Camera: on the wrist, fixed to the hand. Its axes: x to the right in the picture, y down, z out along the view.
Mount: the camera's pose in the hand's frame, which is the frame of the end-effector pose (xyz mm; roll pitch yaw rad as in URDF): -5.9 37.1 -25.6 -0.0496 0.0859 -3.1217
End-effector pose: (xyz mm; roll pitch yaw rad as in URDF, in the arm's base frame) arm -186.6 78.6 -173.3 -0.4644 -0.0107 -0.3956
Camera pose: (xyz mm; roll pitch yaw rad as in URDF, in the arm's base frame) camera -183.3 100.7 -212.9 0.4165 0.0786 2.8023
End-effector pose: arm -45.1 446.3 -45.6 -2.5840 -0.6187 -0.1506
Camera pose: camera -57.8 402.7 -47.3 2.5517 0.5350 3.0242
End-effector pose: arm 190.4 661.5 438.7 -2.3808 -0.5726 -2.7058
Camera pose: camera 172.6 702.3 429.6 2.3563 0.4961 0.4868
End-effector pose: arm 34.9 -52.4 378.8 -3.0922 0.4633 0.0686
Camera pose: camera 42.8 -90.3 402.7 3.0506 -0.5500 -3.0912
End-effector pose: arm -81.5 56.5 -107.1 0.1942 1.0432 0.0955
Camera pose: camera -103.8 95.9 -111.0 -0.2489 -0.9551 -3.0411
